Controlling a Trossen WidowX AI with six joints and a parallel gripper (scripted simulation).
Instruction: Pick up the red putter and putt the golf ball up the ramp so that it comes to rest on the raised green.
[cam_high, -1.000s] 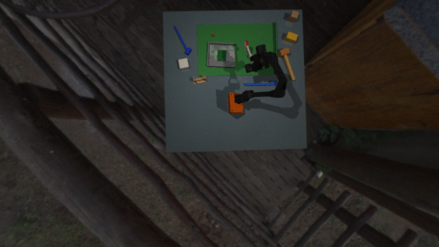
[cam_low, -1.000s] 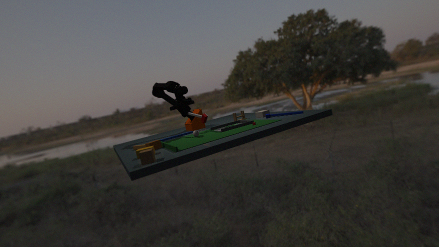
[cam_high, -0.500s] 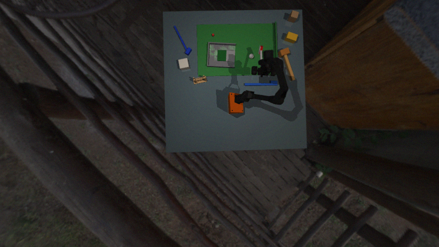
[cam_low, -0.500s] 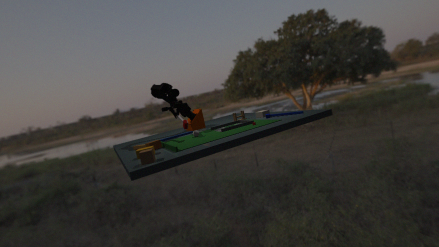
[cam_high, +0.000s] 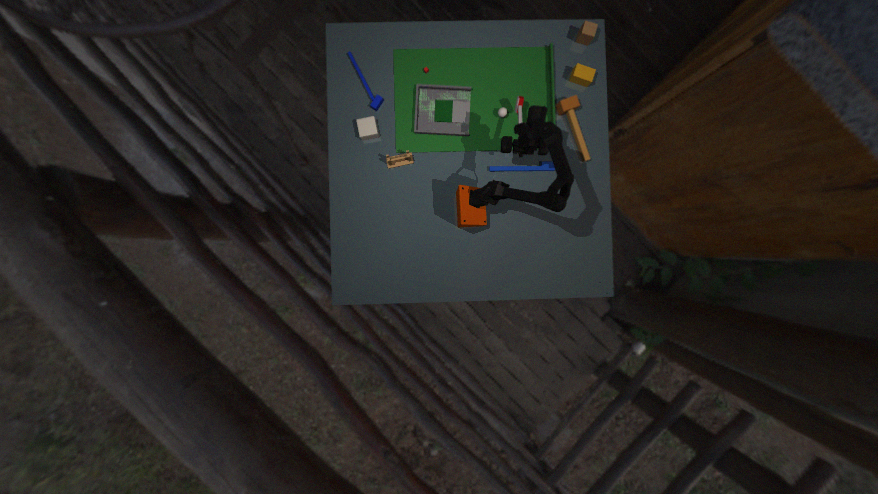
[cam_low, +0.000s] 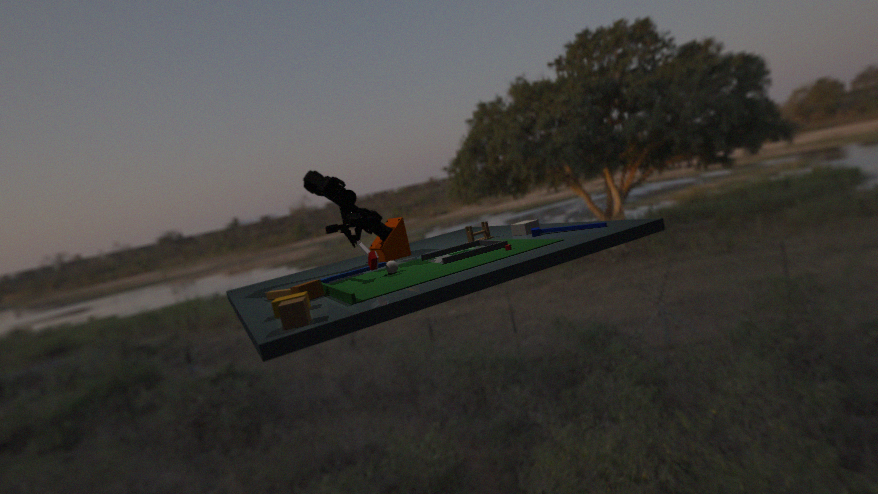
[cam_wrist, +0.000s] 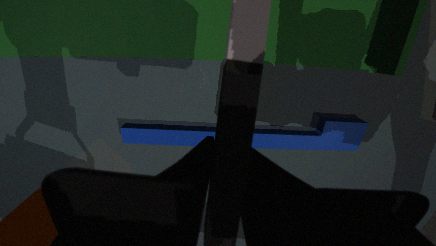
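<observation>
My gripper tip is now 12 cm short of the putter, 1 cm to the right of it and 1 cm above it. Round my gripper tip: green mat 26 cm ahead, 20 cm to the left, 10 cm below; then yellow cube 41 cm ahead, 28 cm to the right, 8 cm below; then white golf ball 20 cm ahead, 8 cm below, 7 cm to the left.
</observation>
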